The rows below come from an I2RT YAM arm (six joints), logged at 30 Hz.
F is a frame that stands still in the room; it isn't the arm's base.
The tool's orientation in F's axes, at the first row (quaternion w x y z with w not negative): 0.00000 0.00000 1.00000 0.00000
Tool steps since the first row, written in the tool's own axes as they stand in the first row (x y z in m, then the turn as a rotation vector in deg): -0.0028 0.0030 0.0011 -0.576 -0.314 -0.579; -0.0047 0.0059 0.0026 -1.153 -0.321 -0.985; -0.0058 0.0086 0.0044 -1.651 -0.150 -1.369; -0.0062 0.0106 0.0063 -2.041 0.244 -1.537; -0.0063 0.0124 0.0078 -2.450 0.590 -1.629; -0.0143 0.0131 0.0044 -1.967 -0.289 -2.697; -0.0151 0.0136 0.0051 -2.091 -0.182 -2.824; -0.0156 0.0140 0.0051 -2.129 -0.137 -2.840; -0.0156 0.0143 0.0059 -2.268 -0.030 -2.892; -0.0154 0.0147 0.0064 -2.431 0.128 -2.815
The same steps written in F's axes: 0.0028 0.0030 -0.0011 0.576 -0.314 0.579; 0.0047 0.0059 -0.0026 1.153 -0.321 0.985; 0.0058 0.0086 -0.0044 1.651 -0.150 1.369; 0.0062 0.0106 -0.0063 2.041 0.244 1.537; 0.0063 0.0124 -0.0078 2.450 0.590 1.629; 0.0143 0.0131 -0.0044 1.967 -0.289 2.697; 0.0151 0.0136 -0.0051 2.091 -0.182 2.824; 0.0156 0.0140 -0.0051 2.129 -0.137 2.840; 0.0156 0.0143 -0.0059 2.268 -0.030 2.892; 0.0154 0.0147 -0.0064 2.431 0.128 2.815
